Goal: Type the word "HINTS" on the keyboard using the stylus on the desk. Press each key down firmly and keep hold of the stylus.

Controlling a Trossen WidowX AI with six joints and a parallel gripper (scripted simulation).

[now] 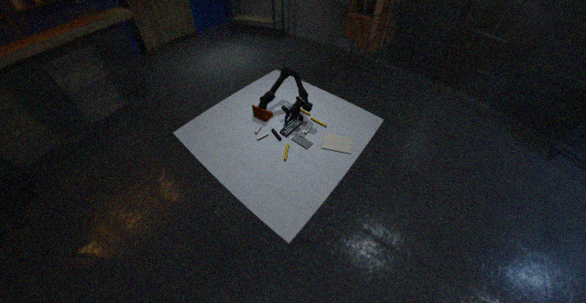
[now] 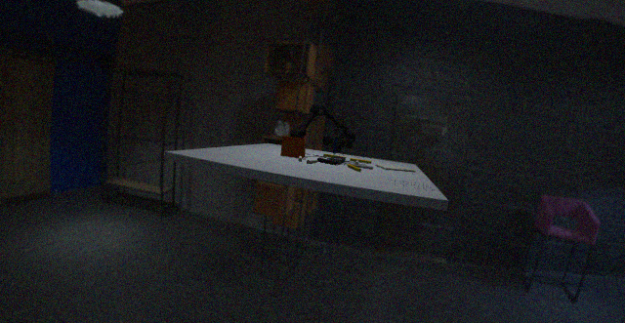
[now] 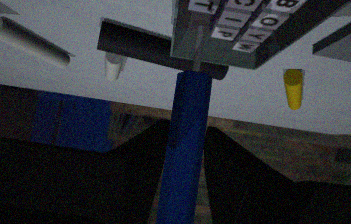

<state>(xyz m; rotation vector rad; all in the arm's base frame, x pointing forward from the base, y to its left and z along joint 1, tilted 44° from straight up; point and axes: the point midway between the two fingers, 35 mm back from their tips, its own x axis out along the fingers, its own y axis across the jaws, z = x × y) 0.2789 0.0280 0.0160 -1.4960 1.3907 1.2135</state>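
Now: gripper tip 20 mm past the dark stick, 90 mm to the left of it and 70 mm above it. The rest, counted from my gripper tip: grey slab: 170 mm ahead, 10 mm to the right, 80 mm below; grey stylus tip: 50 mm below; blue stylus: 20 mm below.
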